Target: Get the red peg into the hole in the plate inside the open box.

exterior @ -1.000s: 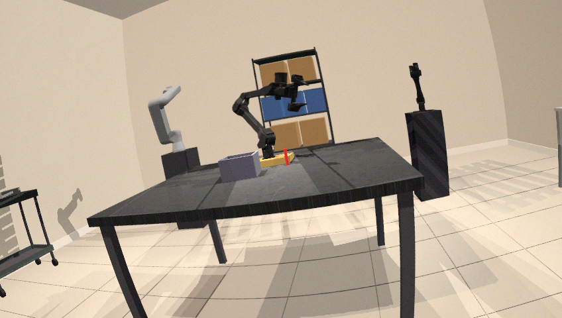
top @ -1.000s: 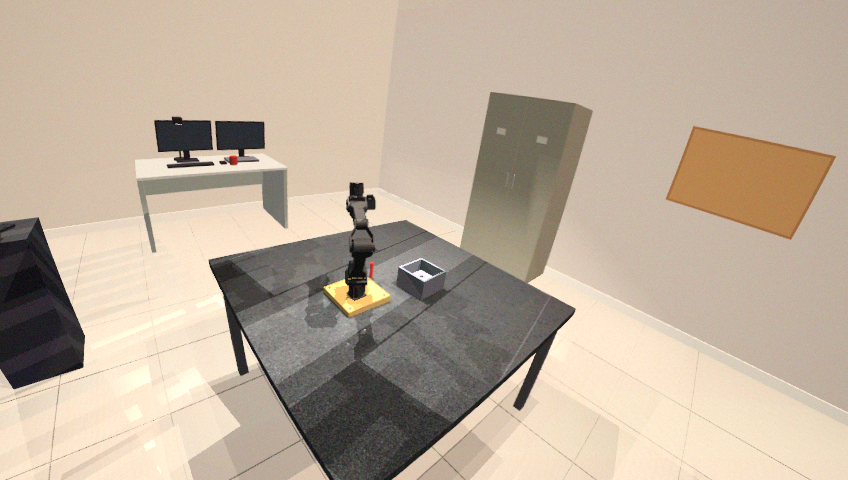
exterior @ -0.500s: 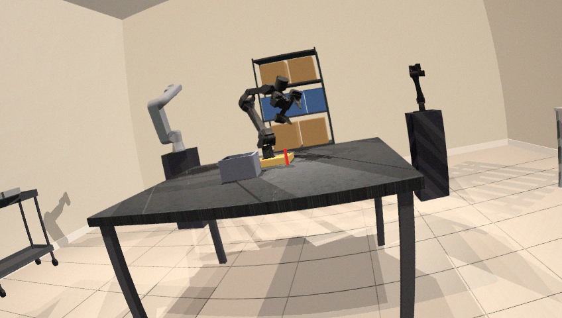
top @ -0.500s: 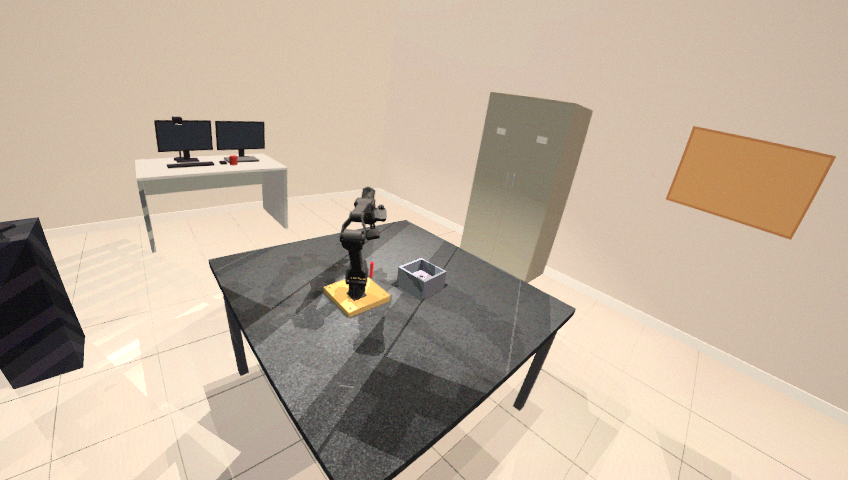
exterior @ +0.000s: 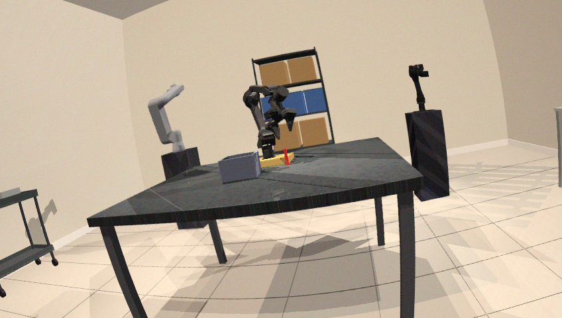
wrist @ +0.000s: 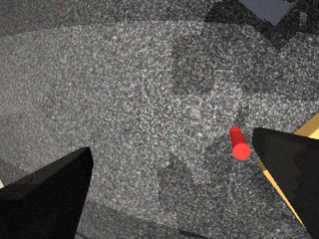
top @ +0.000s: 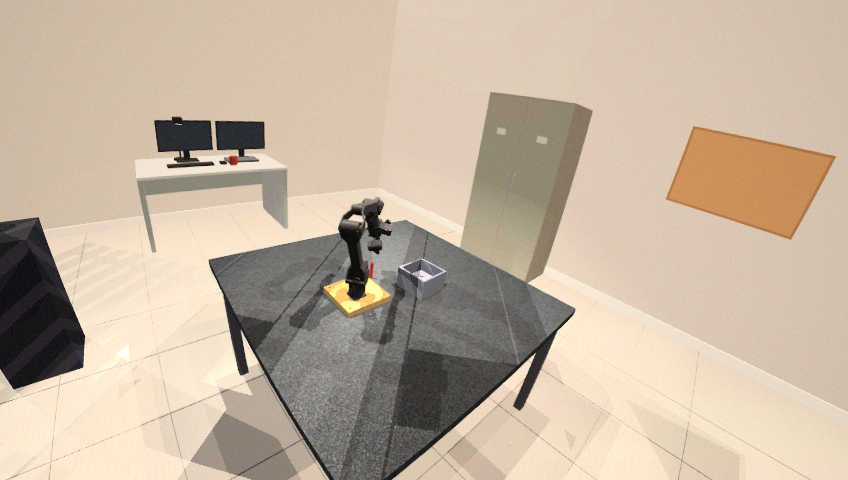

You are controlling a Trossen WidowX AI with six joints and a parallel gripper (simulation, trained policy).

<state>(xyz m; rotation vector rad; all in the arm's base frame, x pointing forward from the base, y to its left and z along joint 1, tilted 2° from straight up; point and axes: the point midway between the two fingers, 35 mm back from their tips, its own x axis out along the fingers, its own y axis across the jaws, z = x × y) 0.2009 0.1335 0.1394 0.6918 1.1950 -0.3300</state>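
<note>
Right now the red peg is 110 mm below my gripper tip, 40 mm behind it and 20 mm to the right of it. Also, from my gripper tip: grey box 210 mm to the right, 120 mm below, 100 mm ahead; pale plate 210 mm to the right, 100 mm below, 100 mm ahead.
</note>
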